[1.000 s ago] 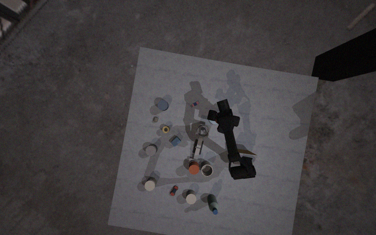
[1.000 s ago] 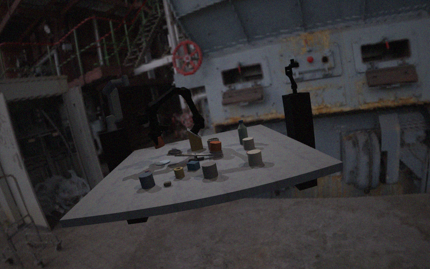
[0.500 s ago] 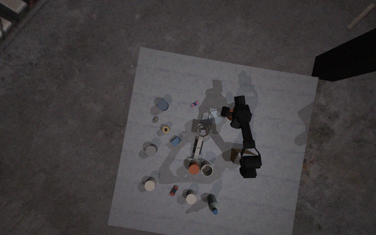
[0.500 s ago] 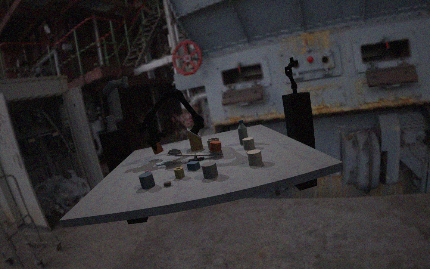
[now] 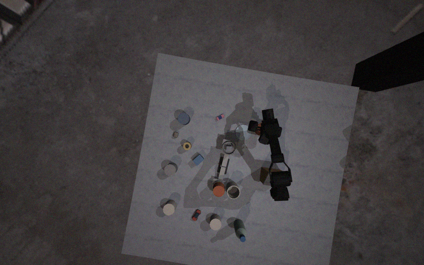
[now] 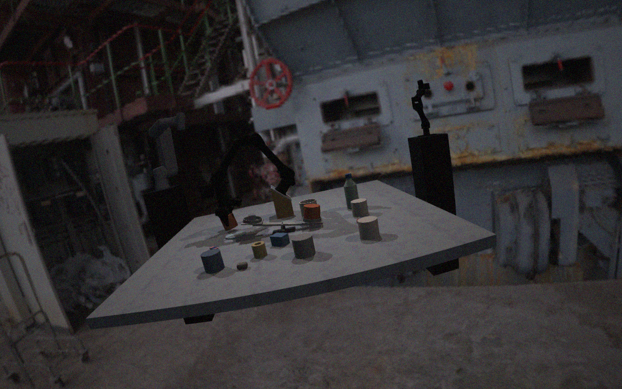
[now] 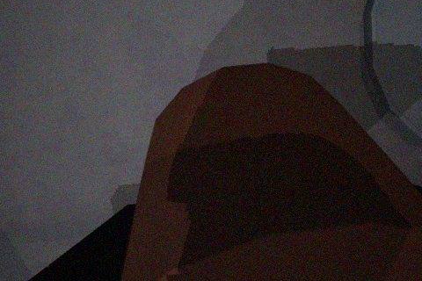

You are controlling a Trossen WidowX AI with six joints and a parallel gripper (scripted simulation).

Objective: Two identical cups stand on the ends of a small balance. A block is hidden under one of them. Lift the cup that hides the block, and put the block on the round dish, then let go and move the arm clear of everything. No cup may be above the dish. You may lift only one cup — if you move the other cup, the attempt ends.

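Now: gripper tip 180 mm short of the grey block, 150 mm to the right of it and 50 mm below it. From my gripper tip the other things lie so: beam 190 mm ahead, 280 mm to the left; then balance 190 mm ahead, 280 mm to the left, 10 mm below; then dish 100 mm ahead, 40 mm to the left, 30 mm below.
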